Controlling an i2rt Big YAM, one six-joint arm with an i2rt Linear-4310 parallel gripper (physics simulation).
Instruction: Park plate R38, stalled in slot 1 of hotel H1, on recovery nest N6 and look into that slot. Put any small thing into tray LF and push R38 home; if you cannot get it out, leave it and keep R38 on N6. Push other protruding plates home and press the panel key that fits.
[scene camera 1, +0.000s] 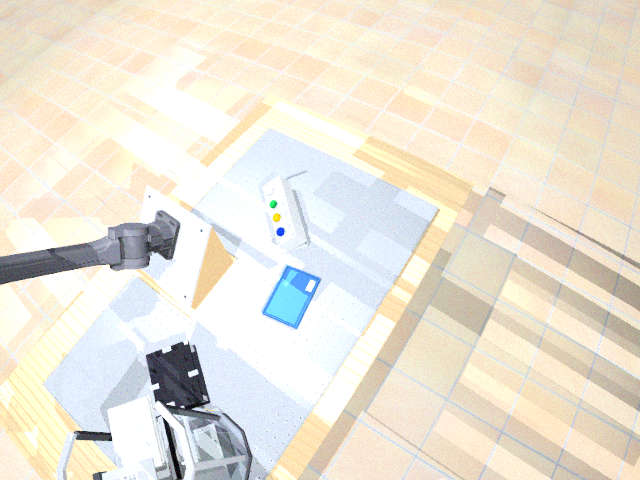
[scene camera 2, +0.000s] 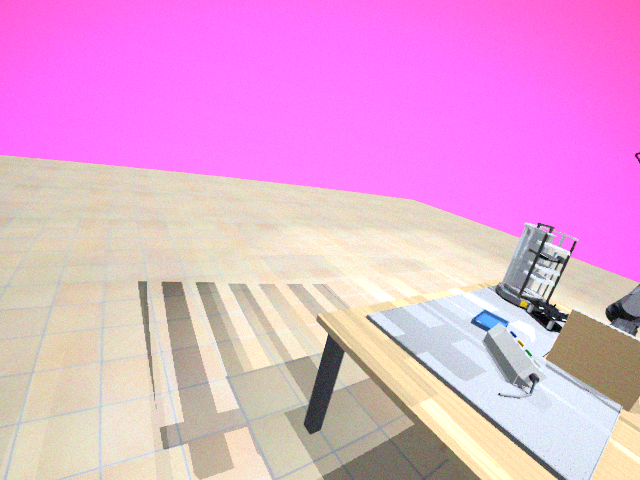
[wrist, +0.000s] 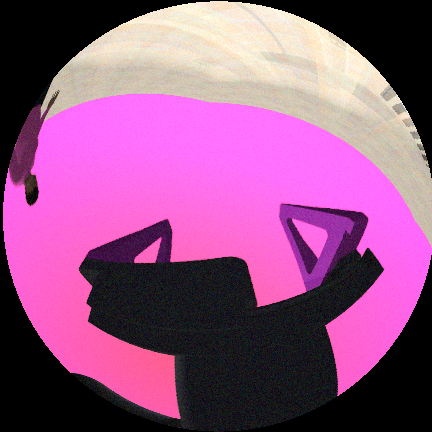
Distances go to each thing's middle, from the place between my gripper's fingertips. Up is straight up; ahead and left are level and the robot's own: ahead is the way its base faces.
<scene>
I see my gripper 17 cm short of the slotted rack (scene camera 2: 517, 287), 37 cm to the right of it and 65 cm above it.
</scene>
